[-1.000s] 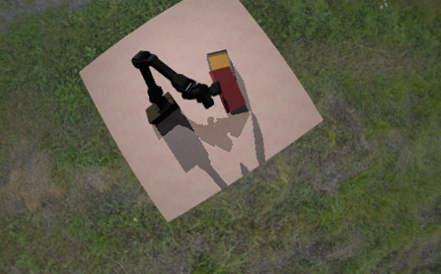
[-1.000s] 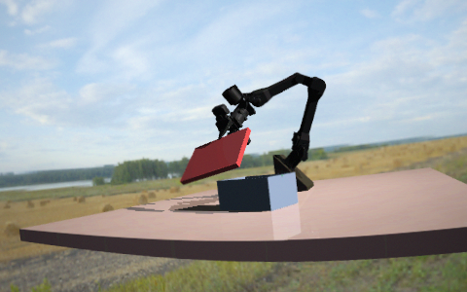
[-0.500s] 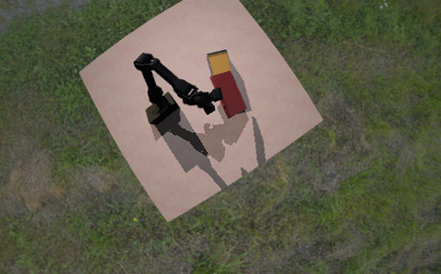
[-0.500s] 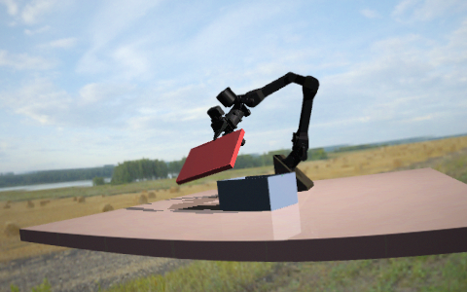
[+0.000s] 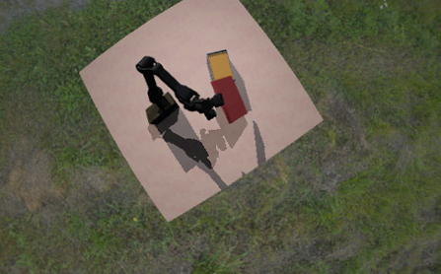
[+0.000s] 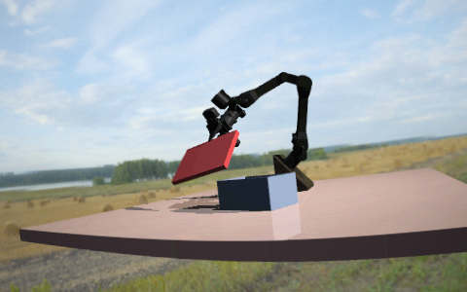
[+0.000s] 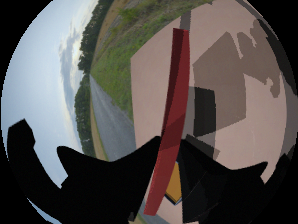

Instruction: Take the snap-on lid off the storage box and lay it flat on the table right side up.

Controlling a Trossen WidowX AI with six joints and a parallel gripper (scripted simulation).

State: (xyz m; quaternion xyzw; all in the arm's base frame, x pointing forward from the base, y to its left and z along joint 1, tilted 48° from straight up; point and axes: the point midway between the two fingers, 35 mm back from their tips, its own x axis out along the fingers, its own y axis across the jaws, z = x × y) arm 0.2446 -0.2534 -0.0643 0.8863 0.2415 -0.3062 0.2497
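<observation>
Now: gripper tip 60 mm short of the lid, 10 mm to the left of it and 50 mm above it. Round my gripper tip: storage box 150 mm ahead, 200 mm to the left, 180 mm below.
</observation>
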